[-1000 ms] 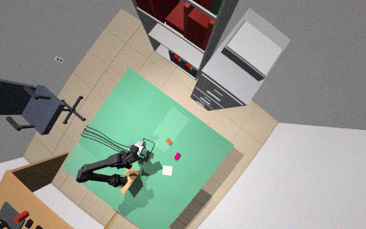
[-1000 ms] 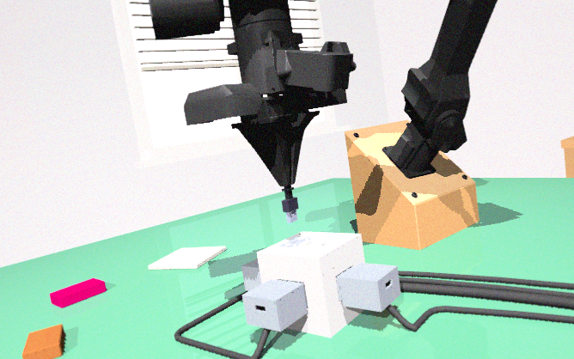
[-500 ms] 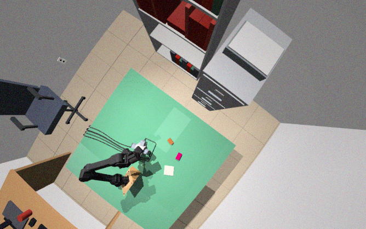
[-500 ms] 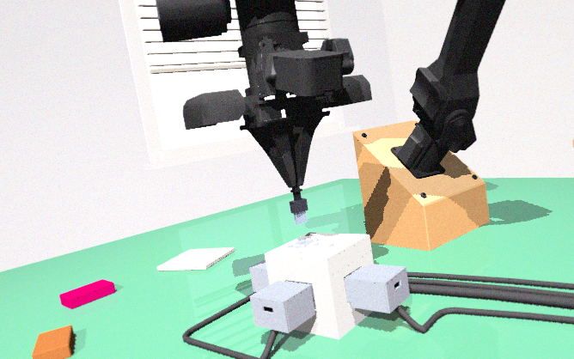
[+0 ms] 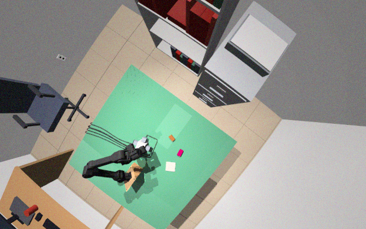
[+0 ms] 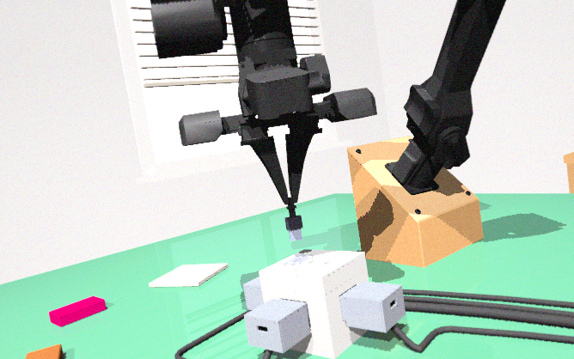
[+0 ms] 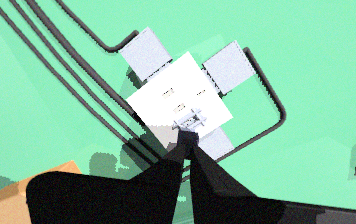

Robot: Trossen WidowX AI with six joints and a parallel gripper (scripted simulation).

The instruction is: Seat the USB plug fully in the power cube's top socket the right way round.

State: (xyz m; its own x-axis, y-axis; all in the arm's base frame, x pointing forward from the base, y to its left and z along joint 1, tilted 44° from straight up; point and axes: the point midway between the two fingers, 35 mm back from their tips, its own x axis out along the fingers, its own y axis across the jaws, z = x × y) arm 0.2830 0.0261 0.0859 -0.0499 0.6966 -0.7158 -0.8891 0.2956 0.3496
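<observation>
The USB plug lies 2 cm below my gripper tip. Round my gripper tip: socket: 7 cm below; white flat card: 1 cm behind, 33 cm to the right, 13 cm below; orange block: 23 cm ahead, 16 cm to the right, 13 cm below.
</observation>
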